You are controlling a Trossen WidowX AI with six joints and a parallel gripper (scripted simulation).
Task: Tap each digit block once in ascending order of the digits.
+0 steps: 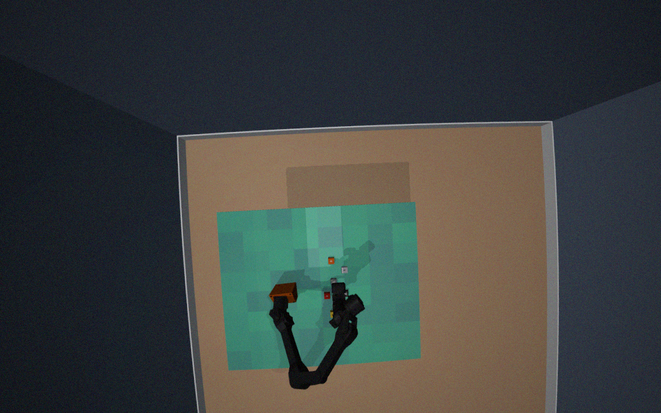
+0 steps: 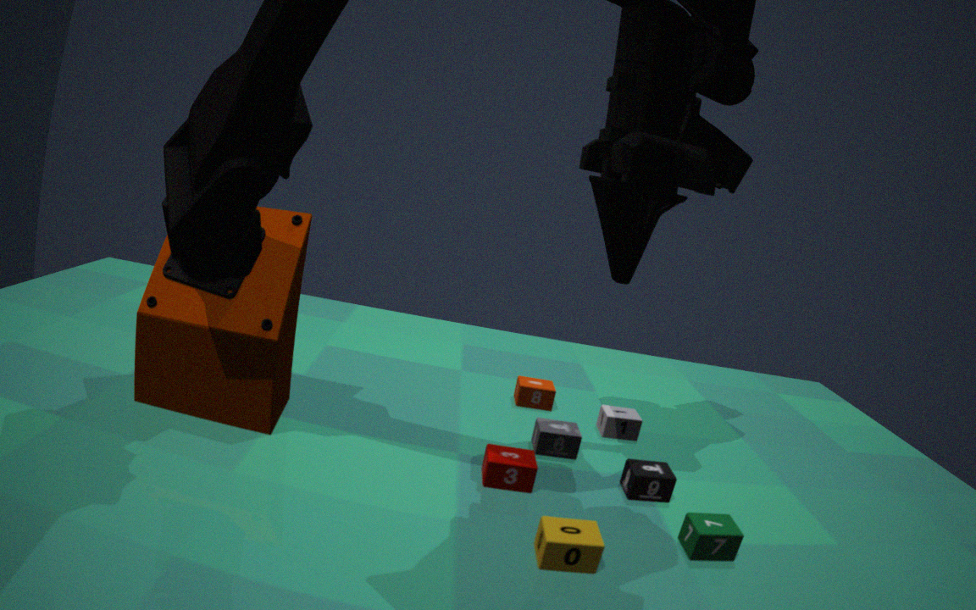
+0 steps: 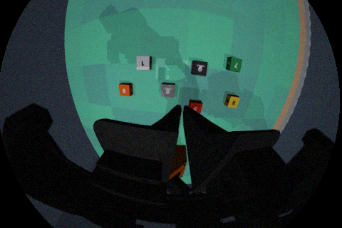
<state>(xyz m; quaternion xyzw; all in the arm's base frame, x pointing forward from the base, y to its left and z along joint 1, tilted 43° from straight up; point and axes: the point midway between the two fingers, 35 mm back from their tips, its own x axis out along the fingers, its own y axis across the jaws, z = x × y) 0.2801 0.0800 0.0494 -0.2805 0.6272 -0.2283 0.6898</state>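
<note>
The red block is 13 cm below my gripper tip, 5 cm to the right of it and 5 cm behind it. The rest, counted from my gripper tip: light grey block (13 cm below, 9 cm to the left, 4 cm ahead); then orange block (14 cm to the left, 13 cm below, 3 cm behind); then black block (13 cm below, 5 cm ahead, 4 cm to the right).
</note>
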